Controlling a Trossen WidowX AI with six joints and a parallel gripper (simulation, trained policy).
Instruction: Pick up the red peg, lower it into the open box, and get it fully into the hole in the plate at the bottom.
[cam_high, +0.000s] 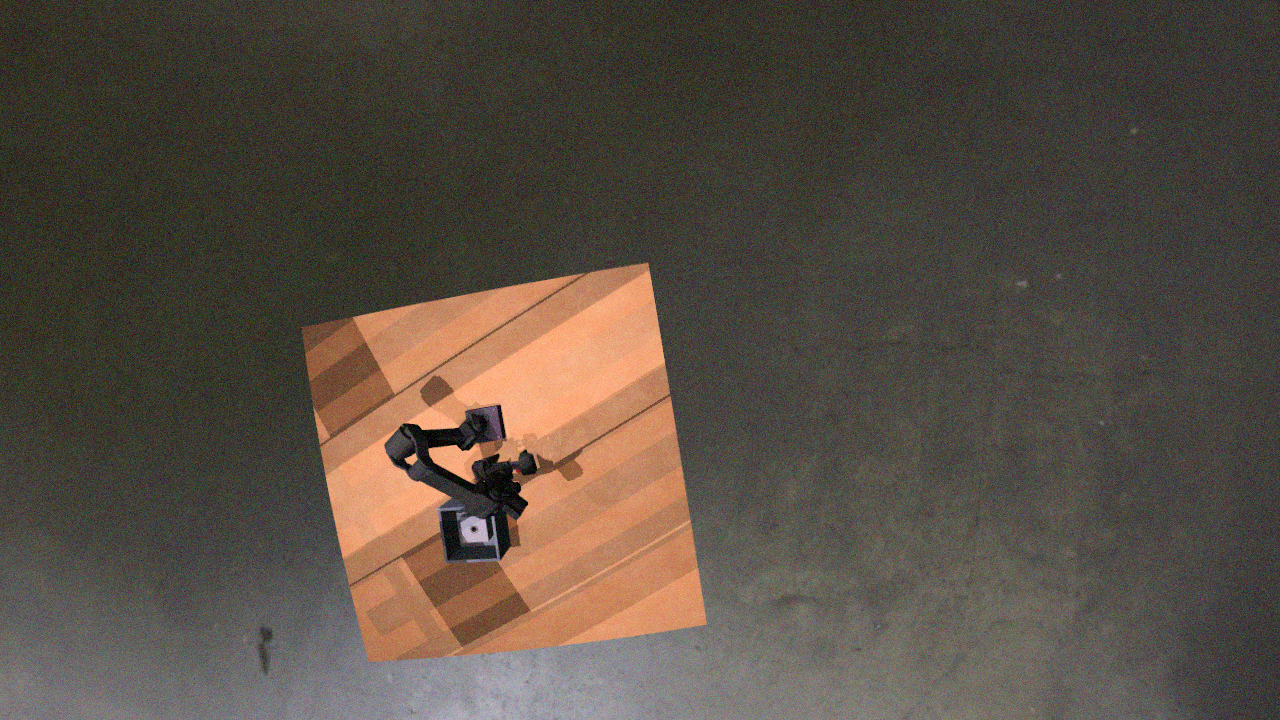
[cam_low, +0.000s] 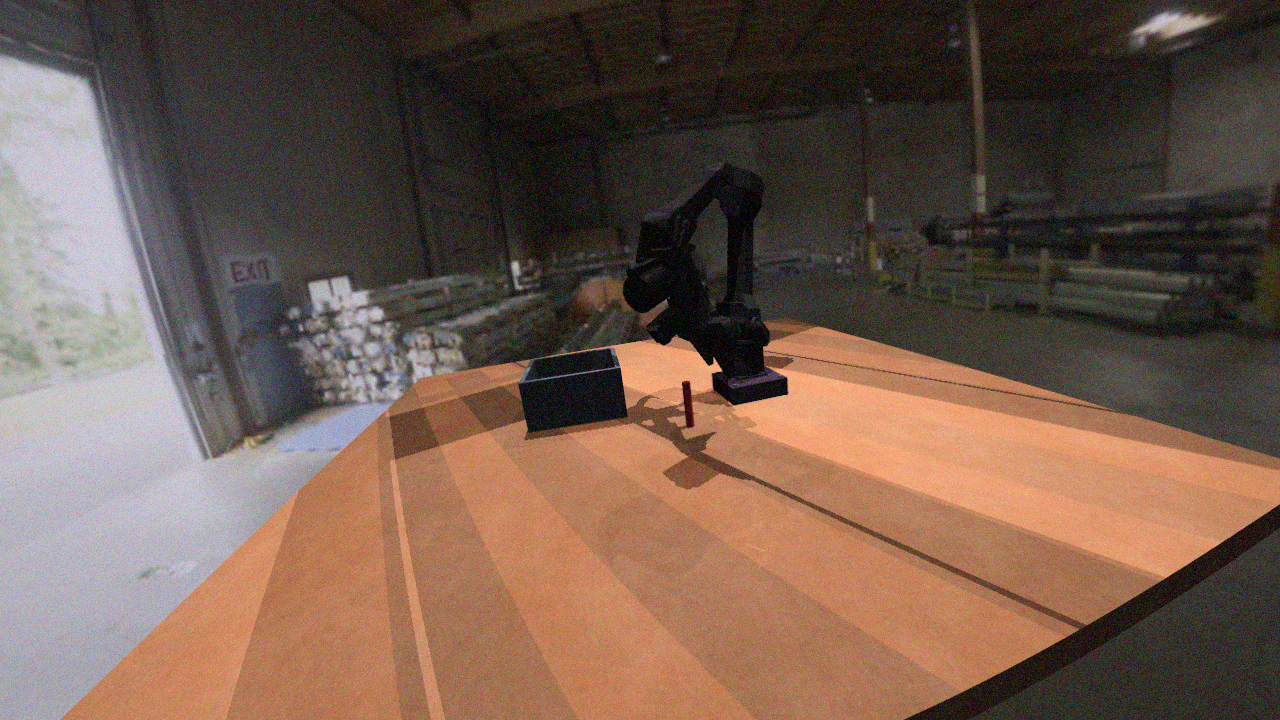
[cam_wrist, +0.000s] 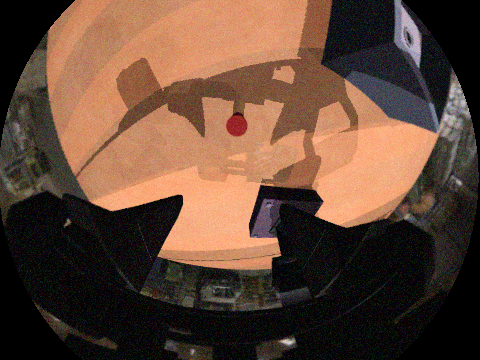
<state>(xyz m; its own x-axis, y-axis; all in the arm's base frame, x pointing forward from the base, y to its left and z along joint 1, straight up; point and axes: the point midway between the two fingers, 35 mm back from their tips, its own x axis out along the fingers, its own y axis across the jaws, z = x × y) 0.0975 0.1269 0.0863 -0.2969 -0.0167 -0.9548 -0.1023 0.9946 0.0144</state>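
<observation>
My gripper tip is now 6 cm short of the red peg, 5 cm above it and 1 cm to the right of it. Also, from my gripper tip: dark box: 26 cm ahead, 17 cm to the right, 6 cm below; plate: 26 cm ahead, 17 cm to the right, 4 cm below.
</observation>
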